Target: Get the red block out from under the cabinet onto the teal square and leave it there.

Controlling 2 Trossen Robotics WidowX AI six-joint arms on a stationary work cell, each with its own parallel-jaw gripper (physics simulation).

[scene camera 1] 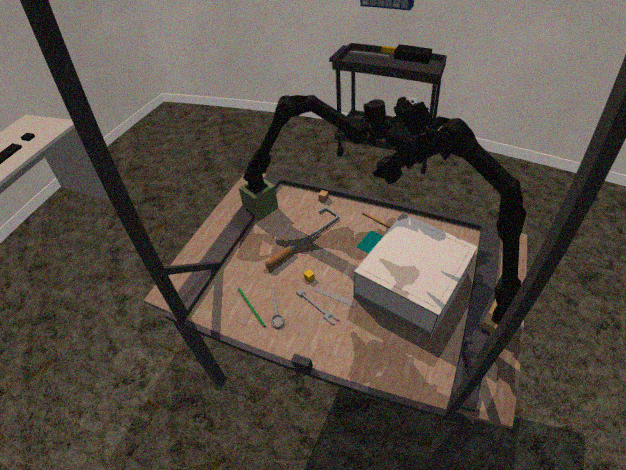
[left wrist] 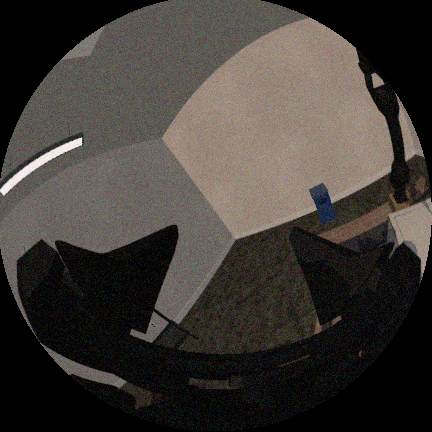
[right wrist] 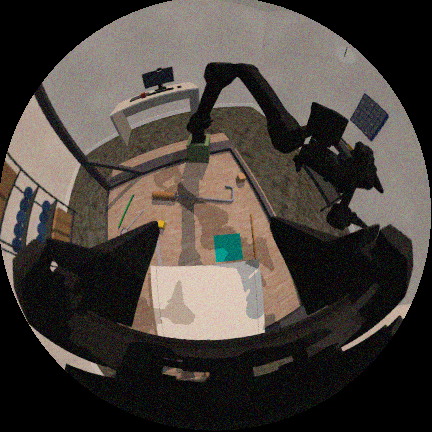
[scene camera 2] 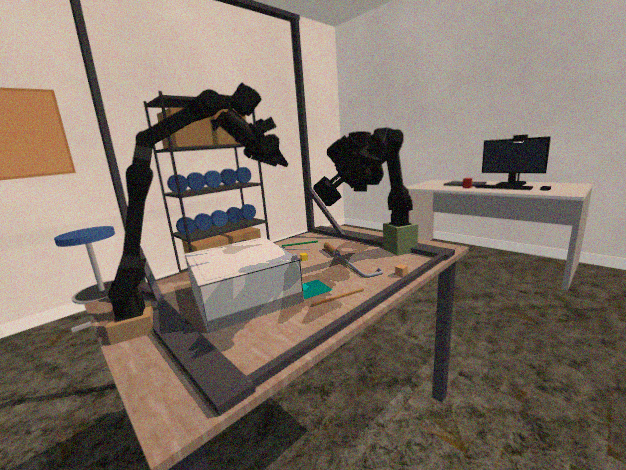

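Pixels of known places: left gripper, fingertip midpoint: (left wrist: pixel 237 232) (right wrist: pixel 375 210) (scene camera 2: pixel 342 169); right gripper, fingertip midpoint: (right wrist: pixel 214 224) (scene camera 2: pixel 281 165); left arm's base, origin of the base link: (scene camera 1: pixel 256 186) (right wrist: pixel 198 138) (scene camera 2: pixel 400 223); right arm's base, origin of the base link: (scene camera 2: pixel 130 313).
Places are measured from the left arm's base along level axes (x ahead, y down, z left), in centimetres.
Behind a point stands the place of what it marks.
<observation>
The white box-shaped cabinet (scene camera 1: pixel 414 252) {x 63.7, y -2.2, z 11.1 cm} (scene camera 2: pixel 247 288) {x 66.2, y 2.1, z 25.2 cm} (right wrist: pixel 215 295) {x 60.6, y -2.2, z 11.7 cm} stands on the table. The teal square (scene camera 1: pixel 369 241) {x 43.0, y 11.3, z 15.3 cm} (scene camera 2: pixel 317 288) {x 43.7, y 11.3, z 16.6 cm} (right wrist: pixel 228 247) {x 45.6, y 11.3, z 15.9 cm} lies flat beside it, with nothing on it. The red block does not show in any view; the space under the cabinet is hidden. A hooked tool with a wooden handle (scene camera 1: pixel 280 258) {x 27.4, y 8.7, z -13.0 cm} (right wrist: pixel 164 196) {x 27.3, y 8.7, z -11.4 cm} lies on the table. My right gripper (right wrist: pixel 214 224) {x 49.8, y -27.8, z 10.3 cm} is open and empty, high above the table near the cabinet. My left gripper (left wrist: pixel 237 232) {x 45.7, y -27.3, z 43.2 cm} is open and empty, raised beyond the table edge and pointing away from the table.
A small orange block (scene camera 1: pixel 323 195) {x 15.5, y 8.3, z 19.8 cm} (scene camera 2: pixel 400 270) {x 15.7, y 9.2, z 21.8 cm} lies near the dark rail. A yellow cube (scene camera 1: pixel 308 275) {x 39.5, y 8.8, z -11.4 cm}, a wrench (scene camera 1: pixel 317 307) {x 49.4, y 10.9, z -17.3 cm}, a spoon (scene camera 1: pixel 277 321) {x 44.2, y 11.1, z -29.4 cm}, a ruler (scene camera 1: pixel 333 296) {x 50.0, y 11.2, z -10.7 cm} and a green stick (scene camera 1: pixel 251 307) {x 34.5, y 10.7, z -32.0 cm} lie scattered. A thin wooden stick (scene camera 2: pixel 338 296) {x 40.5, y 10.7, z 25.6 cm} lies beside the teal square.
</observation>
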